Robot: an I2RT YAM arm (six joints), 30 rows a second.
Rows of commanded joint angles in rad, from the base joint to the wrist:
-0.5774, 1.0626, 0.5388, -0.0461, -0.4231, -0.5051
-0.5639, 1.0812, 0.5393, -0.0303, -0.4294, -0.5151
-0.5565, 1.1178, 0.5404, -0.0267, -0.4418, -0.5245
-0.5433, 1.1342, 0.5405, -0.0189, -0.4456, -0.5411
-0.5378, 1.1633, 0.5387, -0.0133, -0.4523, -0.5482
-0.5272, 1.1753, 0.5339, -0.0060, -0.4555, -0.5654
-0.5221, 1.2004, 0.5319, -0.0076, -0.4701, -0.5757
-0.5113, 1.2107, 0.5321, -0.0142, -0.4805, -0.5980
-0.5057, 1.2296, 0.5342, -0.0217, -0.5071, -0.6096
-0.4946, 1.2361, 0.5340, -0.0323, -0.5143, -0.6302
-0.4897, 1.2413, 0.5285, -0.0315, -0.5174, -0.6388
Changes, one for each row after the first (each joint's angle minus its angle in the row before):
0.0135, 0.0186, 0.0005, 0.0158, -0.0063, -0.0100
0.0074, 0.0366, 0.0011, 0.0036, -0.0124, -0.0094
0.0132, 0.0164, 0.0001, 0.0078, -0.0038, -0.0166
0.0055, 0.0291, -0.0018, 0.0056, -0.0067, -0.0071
0.0106, 0.0120, -0.0048, 0.0073, -0.0032, -0.0172
0.0051, 0.0251, -0.0020, -0.0016, -0.0146, -0.0103
0.0108, 0.0103, 0.0002, -0.0066, -0.0104, -0.0223
0.0056, 0.0189, 0.0021, -0.0075, -0.0266, -0.0116
0.0111, 0.0065, -0.0002, -0.0106, -0.0072, -0.0206
0.0049, 0.0052, -0.0055, 0.0008, -0.0031, -0.0086

